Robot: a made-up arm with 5 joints. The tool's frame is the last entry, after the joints. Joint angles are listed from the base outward. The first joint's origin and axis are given. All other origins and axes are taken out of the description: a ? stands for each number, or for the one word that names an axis. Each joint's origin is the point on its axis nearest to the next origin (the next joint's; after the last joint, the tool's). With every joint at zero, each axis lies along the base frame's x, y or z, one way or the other. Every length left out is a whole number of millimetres.
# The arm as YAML. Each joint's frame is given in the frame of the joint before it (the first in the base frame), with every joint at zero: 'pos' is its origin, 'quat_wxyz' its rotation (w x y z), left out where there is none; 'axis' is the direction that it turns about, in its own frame. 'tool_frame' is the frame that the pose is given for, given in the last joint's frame.
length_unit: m
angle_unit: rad
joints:
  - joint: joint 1
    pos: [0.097, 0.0, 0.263]
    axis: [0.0, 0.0, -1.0]
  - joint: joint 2
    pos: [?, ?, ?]
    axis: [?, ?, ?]
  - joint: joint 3
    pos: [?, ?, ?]
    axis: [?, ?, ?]
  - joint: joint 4
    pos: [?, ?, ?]
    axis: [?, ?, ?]
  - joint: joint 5
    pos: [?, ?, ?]
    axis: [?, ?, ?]
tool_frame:
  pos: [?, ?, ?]
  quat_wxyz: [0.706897, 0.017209, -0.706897, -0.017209]
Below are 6 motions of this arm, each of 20 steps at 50 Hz.
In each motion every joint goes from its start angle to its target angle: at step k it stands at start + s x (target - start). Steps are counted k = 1, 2, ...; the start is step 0. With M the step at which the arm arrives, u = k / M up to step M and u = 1 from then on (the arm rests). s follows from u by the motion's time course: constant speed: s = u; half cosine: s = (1 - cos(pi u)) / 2; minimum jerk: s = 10 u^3 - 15 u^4 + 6 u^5.
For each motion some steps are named. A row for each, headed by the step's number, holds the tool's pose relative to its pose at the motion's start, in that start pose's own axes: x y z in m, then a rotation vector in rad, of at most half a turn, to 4 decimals.
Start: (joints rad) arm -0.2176 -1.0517 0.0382 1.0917 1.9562
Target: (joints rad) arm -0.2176 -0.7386 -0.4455 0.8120 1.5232
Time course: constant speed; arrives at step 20
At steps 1, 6, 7, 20:
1: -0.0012 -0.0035 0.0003 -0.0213 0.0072 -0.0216
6: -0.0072 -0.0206 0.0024 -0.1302 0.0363 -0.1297
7: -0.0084 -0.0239 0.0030 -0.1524 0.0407 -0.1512
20: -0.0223 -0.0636 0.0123 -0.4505 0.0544 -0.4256

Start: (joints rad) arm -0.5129 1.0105 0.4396 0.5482 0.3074
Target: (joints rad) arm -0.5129 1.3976 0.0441 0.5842 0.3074
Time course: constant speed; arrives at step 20
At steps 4, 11, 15, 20:
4: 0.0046 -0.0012 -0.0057 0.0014 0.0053 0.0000
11: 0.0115 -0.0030 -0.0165 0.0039 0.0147 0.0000
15: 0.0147 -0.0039 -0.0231 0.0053 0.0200 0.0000
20: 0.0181 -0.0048 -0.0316 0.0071 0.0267 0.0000

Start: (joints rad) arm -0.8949 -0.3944 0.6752 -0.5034 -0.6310
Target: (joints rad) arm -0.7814 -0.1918 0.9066 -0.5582 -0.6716
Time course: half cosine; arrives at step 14
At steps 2, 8, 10, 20:
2: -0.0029 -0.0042 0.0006 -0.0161 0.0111 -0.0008
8: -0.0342 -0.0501 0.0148 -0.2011 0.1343 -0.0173
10: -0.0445 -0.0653 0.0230 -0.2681 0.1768 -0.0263
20: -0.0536 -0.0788 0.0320 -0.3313 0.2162 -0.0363

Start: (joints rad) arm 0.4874 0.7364 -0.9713 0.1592 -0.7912
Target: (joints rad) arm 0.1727 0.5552 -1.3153 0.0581 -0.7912
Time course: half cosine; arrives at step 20
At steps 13, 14, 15, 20:
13: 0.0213 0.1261 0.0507 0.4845 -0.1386 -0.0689
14: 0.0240 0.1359 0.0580 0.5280 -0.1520 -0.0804
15: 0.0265 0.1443 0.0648 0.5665 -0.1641 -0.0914
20: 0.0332 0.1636 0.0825 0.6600 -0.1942 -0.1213

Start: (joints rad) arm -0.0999 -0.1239 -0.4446 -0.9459 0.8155
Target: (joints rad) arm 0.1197 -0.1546 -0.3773 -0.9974 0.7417
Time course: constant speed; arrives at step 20
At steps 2, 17, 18, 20:
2: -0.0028 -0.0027 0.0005 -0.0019 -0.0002 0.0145
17: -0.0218 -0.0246 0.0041 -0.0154 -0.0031 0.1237
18: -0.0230 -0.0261 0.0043 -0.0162 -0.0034 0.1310
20: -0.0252 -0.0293 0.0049 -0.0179 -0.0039 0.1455

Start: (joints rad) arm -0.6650 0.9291 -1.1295 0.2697 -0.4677
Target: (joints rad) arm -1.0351 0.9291 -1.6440 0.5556 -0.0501
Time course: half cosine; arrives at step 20
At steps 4, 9, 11, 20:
4: 0.0021 0.0158 0.0034 0.0414 -0.0024 0.0419
9: 0.0090 0.0673 0.0213 0.1822 -0.0227 0.1789
11: 0.0122 0.0902 0.0332 0.2490 -0.0391 0.2409
20: 0.0212 0.1440 0.0742 0.4243 -0.1039 0.3943

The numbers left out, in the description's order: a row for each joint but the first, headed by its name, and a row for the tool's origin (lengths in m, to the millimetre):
joint 2: xyz 0.022 0.012 0.0, axis 0.0 1.0 0.0
joint 3: xyz 0.024 0.0 0.096, axis 0.0 1.0 0.0
joint 4: xyz 0.168 0.0 0.007, axis 0.0 1.0 0.0
joint 5: xyz 0.085 0.0 0.0, axis -1.0 0.0 0.0
tool: xyz 0.0 0.0 0.0

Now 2 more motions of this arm.
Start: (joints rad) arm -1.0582 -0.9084 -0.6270 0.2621 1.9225
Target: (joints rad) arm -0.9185 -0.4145 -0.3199 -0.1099 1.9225
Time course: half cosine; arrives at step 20
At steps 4, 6, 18, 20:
4: 0.0055 0.0180 -0.0071 0.0403 -0.0082 0.0127
6: 0.0115 0.0394 -0.0138 0.0873 -0.0172 0.0271
18: 0.0358 0.1958 -0.0127 0.4187 -0.0611 0.1200
20: 0.0361 0.2007 -0.0113 0.4294 -0.0620 0.1227

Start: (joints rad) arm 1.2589 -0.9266 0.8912 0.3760 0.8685
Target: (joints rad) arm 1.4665 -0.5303 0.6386 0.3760 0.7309
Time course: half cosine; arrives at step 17
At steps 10, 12, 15, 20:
10: -0.0238 -0.0184 -0.0204 -0.0234 0.1511 -0.1373
12: -0.0312 -0.0229 -0.0255 -0.0312 0.1893 -0.1745
15: -0.0391 -0.0274 -0.0303 -0.0397 0.2273 -0.2124
20: -0.0408 -0.0283 -0.0313 -0.0415 0.2350 -0.2202

